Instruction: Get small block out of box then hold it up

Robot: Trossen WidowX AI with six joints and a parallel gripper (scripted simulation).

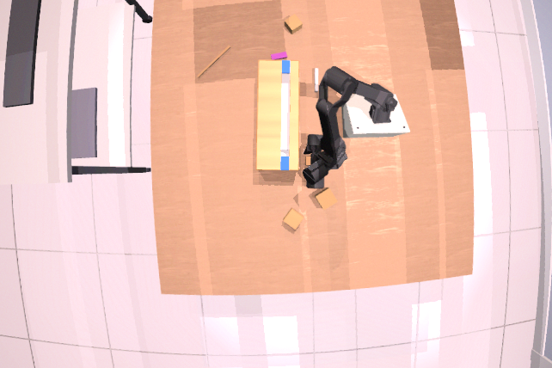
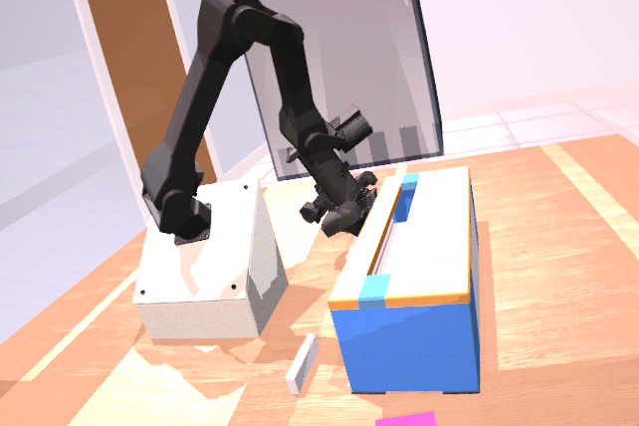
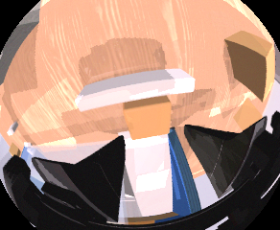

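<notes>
Right now my gripper tip is 2 cm past the orange block and 1 cm above it. Also, from my gripper tip: thin stick (30 cm ahead, 43 cm to the right, 2 cm below); then box (4 cm ahead, 17 cm to the right, 4 cm above).
</notes>
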